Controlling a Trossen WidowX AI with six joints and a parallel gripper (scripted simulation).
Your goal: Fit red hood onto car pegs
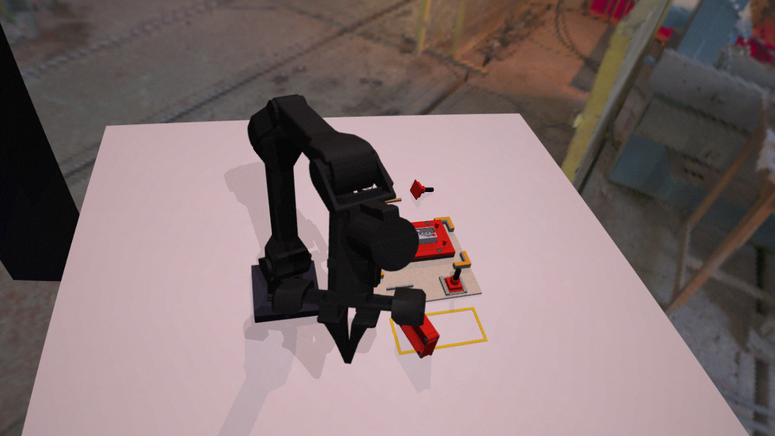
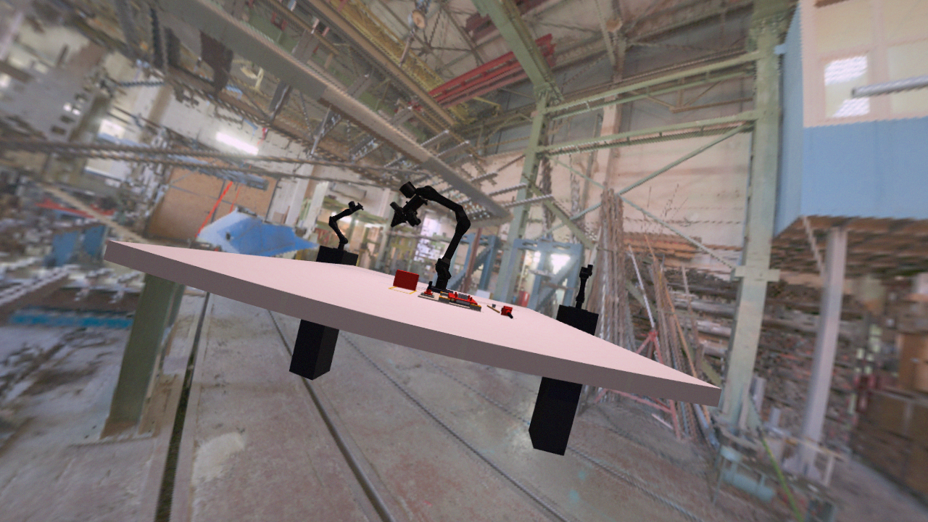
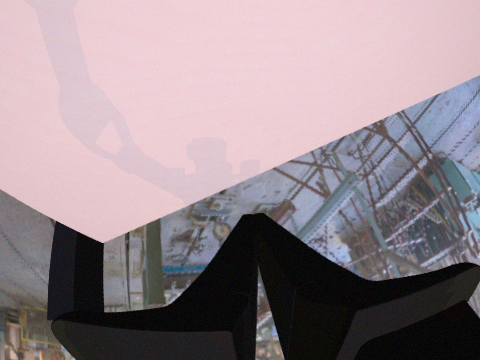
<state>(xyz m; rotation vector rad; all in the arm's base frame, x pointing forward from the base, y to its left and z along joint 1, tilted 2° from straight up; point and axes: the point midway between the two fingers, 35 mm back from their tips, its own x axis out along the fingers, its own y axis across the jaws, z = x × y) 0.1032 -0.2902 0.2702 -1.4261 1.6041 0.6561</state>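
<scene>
Now: gripper tip 230 mm above the red hood, 200 mm to the right of it and 160 mm short of it. From my gripper tip the other things lie so: tiny grey cube 590 mm to the left, 260 mm below, 10 mm behind; thin orange rod 580 mm to the left, 260 mm below, 80 mm ahead.
</scene>
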